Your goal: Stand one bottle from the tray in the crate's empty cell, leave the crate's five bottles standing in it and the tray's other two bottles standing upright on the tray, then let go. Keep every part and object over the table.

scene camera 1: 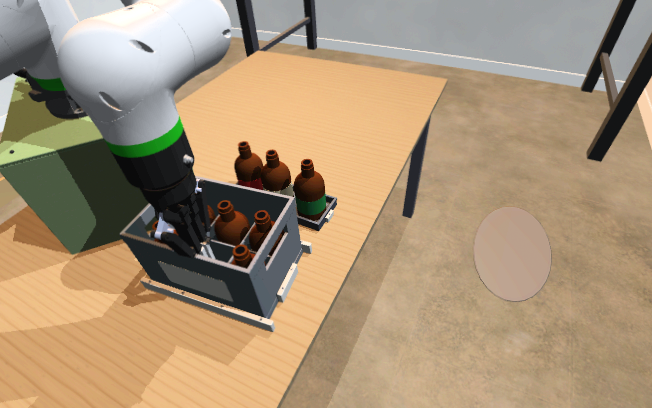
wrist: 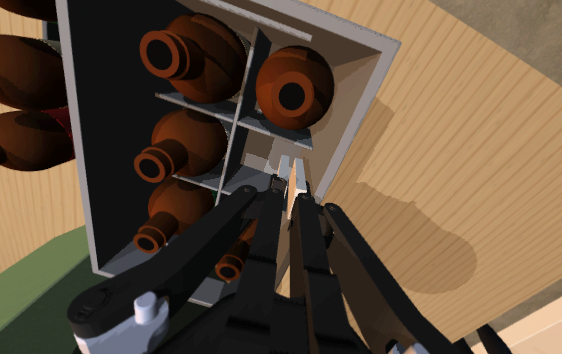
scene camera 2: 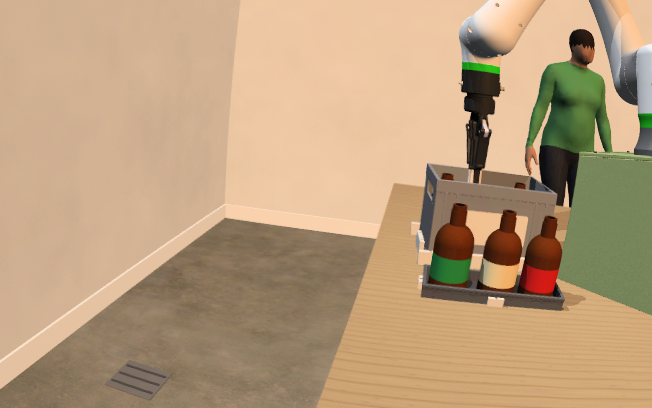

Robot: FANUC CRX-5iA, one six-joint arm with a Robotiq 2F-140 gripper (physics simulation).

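Frame: origin at the arm's base, x right, y up, z back, level; millimetres.
Where they show: gripper, fingertip midpoint: [wrist: 289, 169].
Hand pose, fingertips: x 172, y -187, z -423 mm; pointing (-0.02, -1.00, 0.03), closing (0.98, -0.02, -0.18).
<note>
Each offset is from my fingertips to the top centre of the thing. "pt": to the spot under its first point. Level surfaces: height alone.
My gripper [scene camera 1: 206, 248] [scene camera 2: 476, 176] [wrist: 289, 169] is shut with nothing between its fingers; its tips point down into the crate {dx -66, dy +63, dz +27 mm} [scene camera 1: 250, 197] [scene camera 2: 490, 195] [wrist: 78, 150], at the empty middle cell {pt dx -38, dy -104, dz +34 mm} [wrist: 260, 150] of one row. Five brown bottles stand in the crate; the wrist view shows one {dx -113, dy +50, dz -58 mm} [wrist: 210, 60], another {dx -26, dy +50, dz -69 mm} [wrist: 272, 75] beside the empty cell, and others, one partly hidden by the fingers. On the tray [scene camera 1: 312, 225] [scene camera 2: 460, 298] stand upright a green-label bottle {dx -295, dy +47, dz -65 mm} [scene camera 1: 310, 190] [scene camera 2: 452, 245], a cream-label bottle {dx -298, dy +47, dz +30 mm} [scene camera 1: 276, 176] [scene camera 2: 502, 247] and a red-label bottle {dx -304, dy +47, dz +113 mm} [scene camera 1: 248, 167] [scene camera 2: 542, 255].
Light strips {pt dx +36, dy -90, dz -2 mm} [scene camera 1: 210, 306] are fixed on the table {dy -113 mm} [scene camera 1: 320, 115] [scene camera 2: 450, 360] around the crate. The table's edge runs close beside crate and tray. A green pedestal [scene camera 1: 55, 200] [scene camera 2: 610, 225] stands at the other side. A person [scene camera 2: 575, 110] stands behind.
</note>
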